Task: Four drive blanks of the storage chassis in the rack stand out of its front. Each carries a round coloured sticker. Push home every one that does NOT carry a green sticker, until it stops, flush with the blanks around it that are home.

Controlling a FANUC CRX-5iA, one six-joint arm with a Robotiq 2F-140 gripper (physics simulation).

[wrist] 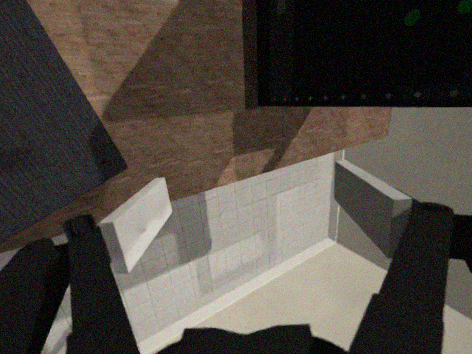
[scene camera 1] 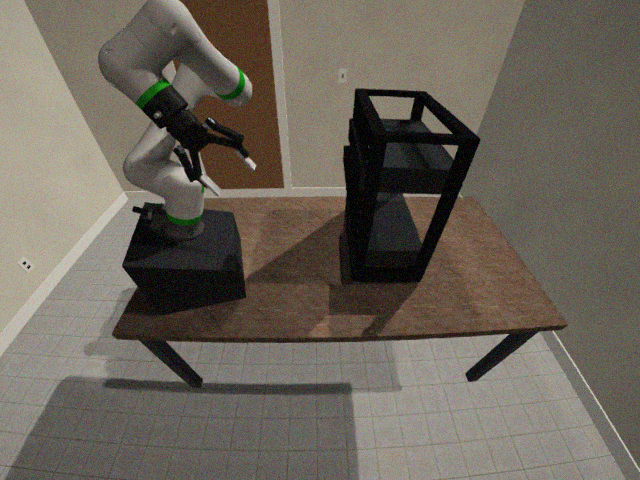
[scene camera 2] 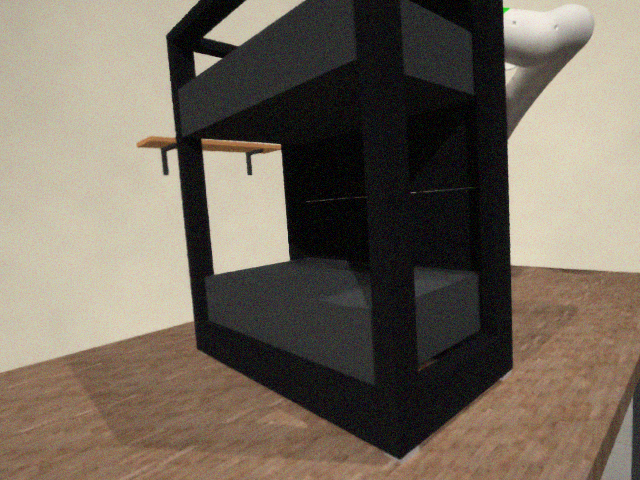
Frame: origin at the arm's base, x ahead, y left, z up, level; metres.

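Seen in the pictures: gripper, between the fingertips: [wrist: 248, 187] [scene camera 1: 236, 181]; arm's base, origin of its link: [scene camera 1: 183, 227].
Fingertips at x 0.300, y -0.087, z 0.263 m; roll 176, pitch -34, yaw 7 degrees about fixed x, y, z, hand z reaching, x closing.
Observation:
Offsets run from my fingertips to a thing's middle. "pt": to the spot under its first point. Level surfaces: height alone.
The black rack [scene camera 1: 444, 211] [scene camera 2: 390, 206] [wrist: 345, 102] stands on the table. In the wrist view its dark front fills the upper right. Two green round stickers, one @[pt dx +0.310, dy +0.171, dz -0.057 m] [wrist: 412, 17] and another @[pt dx +0.310, dy +0.167, dz -0.003 m] [wrist: 464, 6], show there near the top edge. The blanks carrying them are too dark to outline, and how far they stand out cannot be told. No sticker of another colour can be made out. The scene views do not show the blanks' faces. My gripper [scene camera 1: 232, 177] [wrist: 248, 187] is open and empty, in the air left of the rack front in scene camera 1, apart from it.
The arm's dark base block [scene camera 1: 183, 253] [wrist: 45, 115] stands at the left of the wooden table @[dz -0.499 m] [scene camera 1: 289, 310] [scene camera 2: 129, 408] [wrist: 195, 145]. Grey units, an upper one [scene camera 2: 268, 77] and a lower one [scene camera 2: 289, 320], sit in the rack. A wooden wall shelf [scene camera 2: 237, 146] shows behind it.

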